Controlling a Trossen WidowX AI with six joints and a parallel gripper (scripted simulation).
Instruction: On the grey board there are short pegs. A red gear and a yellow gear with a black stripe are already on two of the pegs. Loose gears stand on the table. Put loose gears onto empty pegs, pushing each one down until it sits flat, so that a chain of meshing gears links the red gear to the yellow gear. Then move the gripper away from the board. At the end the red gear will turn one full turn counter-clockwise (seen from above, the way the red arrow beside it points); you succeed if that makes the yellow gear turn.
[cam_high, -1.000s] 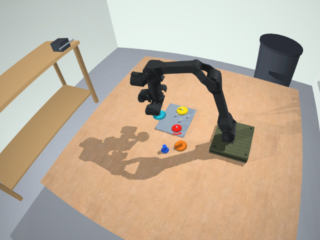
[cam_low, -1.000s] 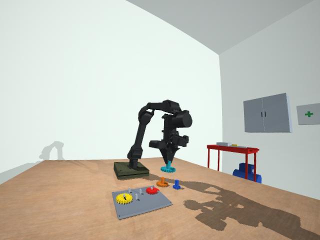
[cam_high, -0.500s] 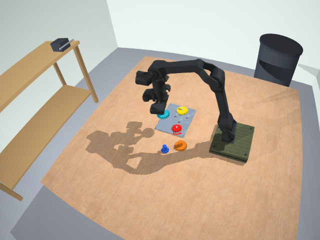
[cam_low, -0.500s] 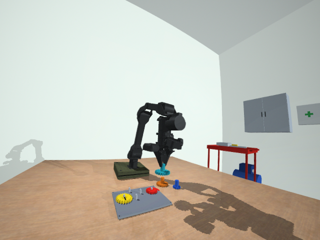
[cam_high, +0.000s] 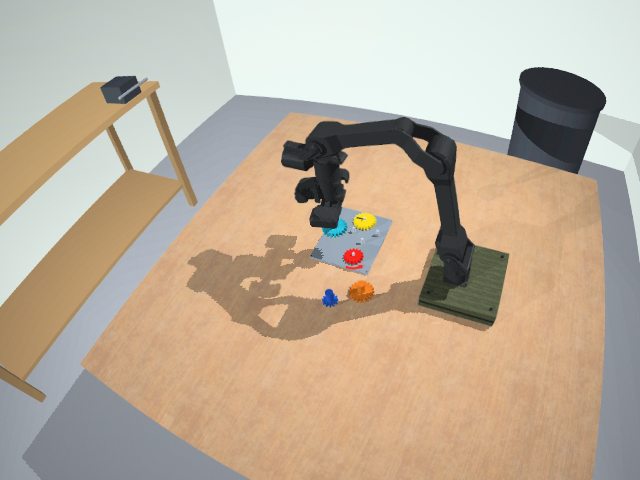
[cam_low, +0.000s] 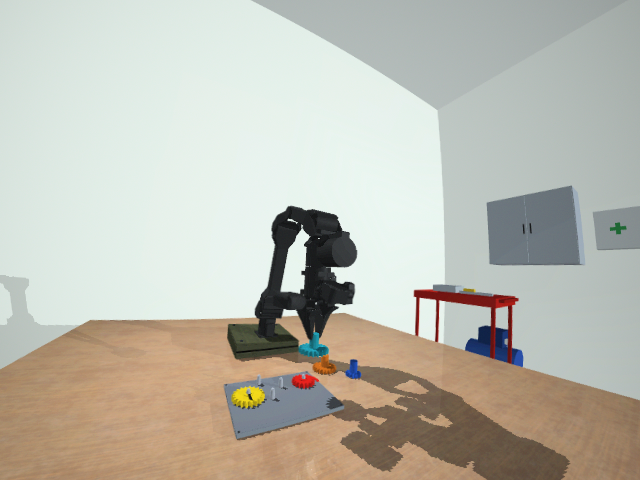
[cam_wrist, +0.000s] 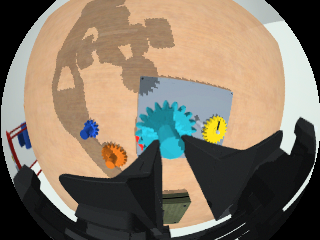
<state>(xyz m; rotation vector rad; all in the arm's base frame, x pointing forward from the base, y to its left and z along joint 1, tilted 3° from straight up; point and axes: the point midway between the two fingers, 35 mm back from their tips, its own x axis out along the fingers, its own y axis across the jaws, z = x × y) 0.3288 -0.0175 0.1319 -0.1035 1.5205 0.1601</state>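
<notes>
Now: the red gear 50 mm behind my gripper tip, 10 mm to the left of it and 110 mm below it. From my gripper tip the other things lie so: cyan gear (10 mm below); yellow gear (40 mm behind, 130 mm to the right, 110 mm below); orange gear (100 mm behind, 100 mm to the left, 110 mm below).
</notes>
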